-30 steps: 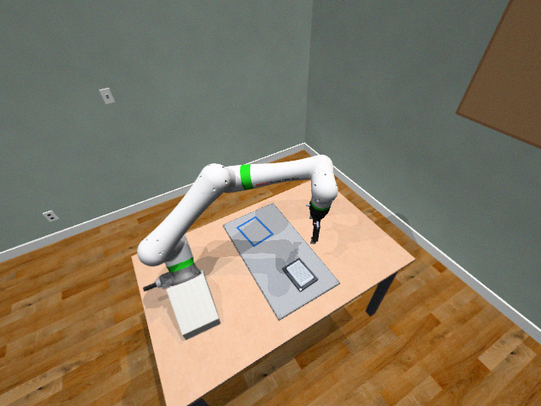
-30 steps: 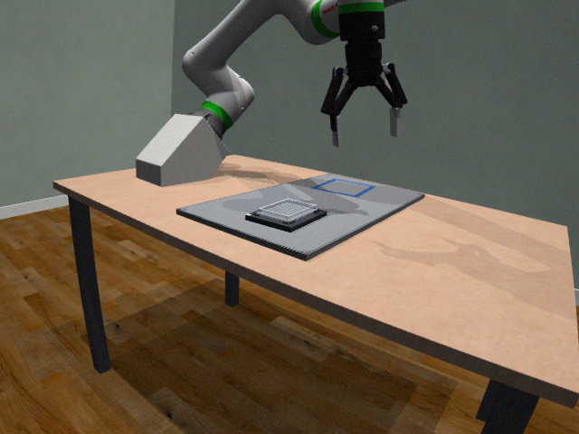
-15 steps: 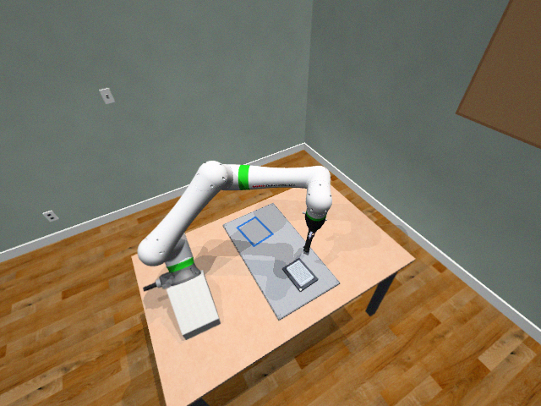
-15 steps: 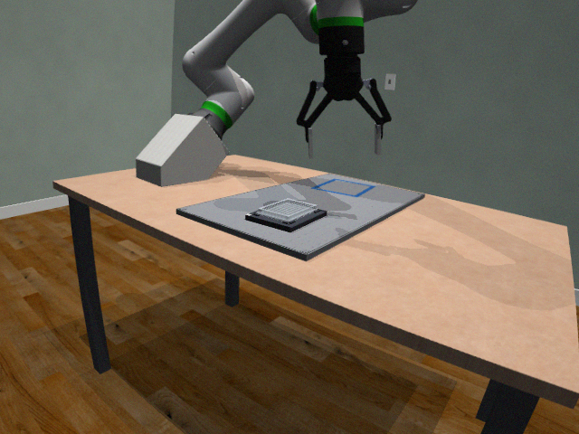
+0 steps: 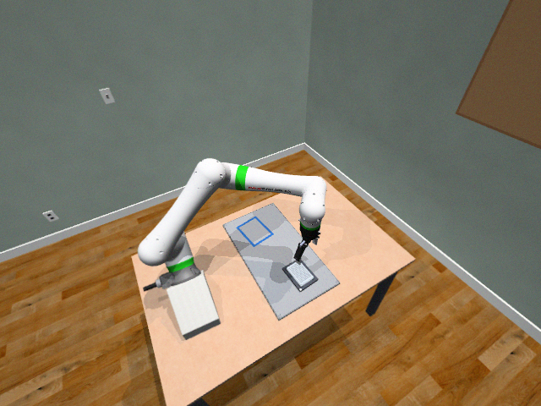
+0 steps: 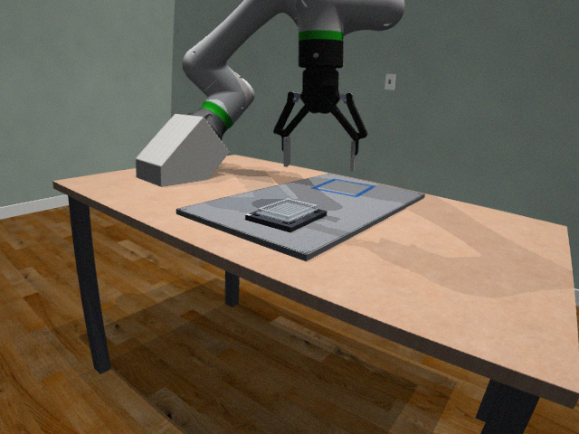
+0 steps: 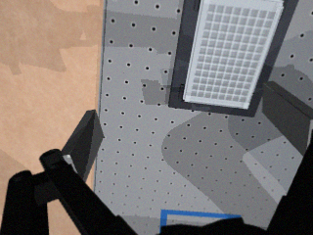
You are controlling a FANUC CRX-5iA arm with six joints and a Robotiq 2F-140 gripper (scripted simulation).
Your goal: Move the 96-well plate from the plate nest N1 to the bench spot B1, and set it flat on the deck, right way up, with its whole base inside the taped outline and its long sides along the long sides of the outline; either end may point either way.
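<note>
Right now my hand is 120 mm above the 96-well plate, 50 mm past it and 30 mm to the left of it.
</note>
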